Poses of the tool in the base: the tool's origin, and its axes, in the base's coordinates. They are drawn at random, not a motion.
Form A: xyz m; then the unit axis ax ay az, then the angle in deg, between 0 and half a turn.
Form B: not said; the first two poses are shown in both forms.
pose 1, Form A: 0.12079 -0.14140 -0.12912 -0.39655 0.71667 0.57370 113.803
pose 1, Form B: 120.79 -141.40 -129.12 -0.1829 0.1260 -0.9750 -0.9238 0.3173 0.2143
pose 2, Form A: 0.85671 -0.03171 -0.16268 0.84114 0.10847 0.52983 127.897
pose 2, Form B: 856.71 -31.71 -162.68 0.5279 0.5654 0.6338 -0.2708 -0.5953 0.7565
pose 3, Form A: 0.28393 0.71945 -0.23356 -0.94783 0.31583 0.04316 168.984
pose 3, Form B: 283.93 719.45 -233.56 0.7986 -0.5849 -0.1414 -0.6014 -0.7839 -0.1541
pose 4, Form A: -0.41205 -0.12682 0.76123 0.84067 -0.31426 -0.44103 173.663
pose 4, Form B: -412.05 -126.82 761.23 0.4153 -0.5754 -0.7046 -0.4781 -0.7970 0.3691
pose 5, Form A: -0.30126 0.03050 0.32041 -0.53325 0.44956 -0.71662 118.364
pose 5, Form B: -301.26 30.50 320.41 -0.0556 -0.9842 0.1681 0.2770 -0.1770 -0.9444
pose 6, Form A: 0.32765 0.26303 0.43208 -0.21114 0.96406 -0.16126 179.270
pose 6, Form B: 327.65 263.03 432.08 -0.9108 -0.4091 0.0558 -0.4050 0.8588 -0.3136
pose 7, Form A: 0.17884 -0.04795 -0.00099 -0.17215 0.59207 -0.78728 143.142
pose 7, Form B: 178.84 -47.95 -0.99 -0.7468 -0.6557 -0.1112 0.2888 -0.1691 -0.9424
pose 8, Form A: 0.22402 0.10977 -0.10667 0.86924 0.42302 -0.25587 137.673
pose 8, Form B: 224.02 109.77 -106.67 0.5749 0.4673 -0.6717 0.8119 -0.4281 0.3971
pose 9, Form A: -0.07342 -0.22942 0.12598 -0.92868 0.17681 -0.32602 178.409
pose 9, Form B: -73.42 -229.42 125.98 0.7250 -0.3374 0.6005 -0.3193 -0.9371 -0.1410
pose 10, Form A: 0.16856 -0.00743 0.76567 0.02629 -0.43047 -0.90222 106.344
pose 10, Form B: 168.56 -7.43 765.67 -0.2805 -0.8803 0.3827 0.8513 -0.0440 0.5229
